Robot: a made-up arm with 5 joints.
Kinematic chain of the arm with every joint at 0, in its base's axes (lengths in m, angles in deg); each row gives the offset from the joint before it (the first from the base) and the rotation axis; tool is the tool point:
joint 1: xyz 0 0 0.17 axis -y
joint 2: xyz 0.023 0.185 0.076 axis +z
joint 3: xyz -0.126 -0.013 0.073 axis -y
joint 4: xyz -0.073 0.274 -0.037 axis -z
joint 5: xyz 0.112 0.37 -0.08 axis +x
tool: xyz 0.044 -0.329 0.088
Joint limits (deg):
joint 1: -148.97..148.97
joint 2: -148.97..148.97
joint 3: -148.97..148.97
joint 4: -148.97..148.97
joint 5: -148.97..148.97
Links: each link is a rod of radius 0.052 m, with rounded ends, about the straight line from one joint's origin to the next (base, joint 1, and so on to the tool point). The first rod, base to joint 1, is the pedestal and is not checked.
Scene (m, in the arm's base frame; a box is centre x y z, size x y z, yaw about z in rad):
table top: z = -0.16
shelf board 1: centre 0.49 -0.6 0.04 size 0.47 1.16 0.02 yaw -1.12
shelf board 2: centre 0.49 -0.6 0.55 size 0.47 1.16 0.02 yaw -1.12
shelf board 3: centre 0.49 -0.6 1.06 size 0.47 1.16 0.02 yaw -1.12
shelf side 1: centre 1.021 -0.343 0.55 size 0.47 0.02 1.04 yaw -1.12
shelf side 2: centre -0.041 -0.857 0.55 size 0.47 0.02 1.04 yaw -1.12
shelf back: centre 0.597 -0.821 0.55 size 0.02 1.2 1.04 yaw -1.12
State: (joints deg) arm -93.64 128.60 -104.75 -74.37 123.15
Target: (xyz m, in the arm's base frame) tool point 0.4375 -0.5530 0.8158
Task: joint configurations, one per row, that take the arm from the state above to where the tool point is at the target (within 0.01 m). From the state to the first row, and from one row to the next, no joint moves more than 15 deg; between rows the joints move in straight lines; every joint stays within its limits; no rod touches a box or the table.
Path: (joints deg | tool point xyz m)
1: -97.26 125.34 -112.40 -78.41 108.28 | 0.7283 -0.4155 0.2329
2: -100.89 122.08 -120.05 -82.45 93.41 | 0.7012 -0.3449 0.2206
3: -104.51 118.82 -127.69 -86.49 78.53 | 0.6634 -0.2745 0.2204
4: -108.14 115.56 -135.34 -90.53 63.66 | 0.6187 -0.2035 0.2324
5: -111.76 112.30 -142.99 -94.57 48.79 | 0.5696 -0.1305 0.2552
6: -98.61 103.33 -132.54 -81.52 59.17 | 0.5618 -0.1770 0.4259
7: -85.47 94.36 -122.08 -68.47 69.55 | 0.4734 -0.2163 0.6260
8: -72.32 85.39 -111.63 -55.42 79.93 | 0.2814 -0.2307 0.8158
9: -71.34 91.79 -108.30 -55.20 93.65 | 0.3172 -0.3133 0.8300
10: -70.37 98.20 -104.98 -54.97 107.37 | 0.3515 -0.3876 0.8369
11: -69.39 104.60 -101.65 -54.75 121.09 | 0.3833 -0.4526 0.8369
12: -68.41 111.01 -98.32 -54.52 134.80 | 0.4121 -0.5080 0.8298
13: -67.43 117.41 -94.99 -54.30 148.52 | 0.4375 -0.5530 0.8158

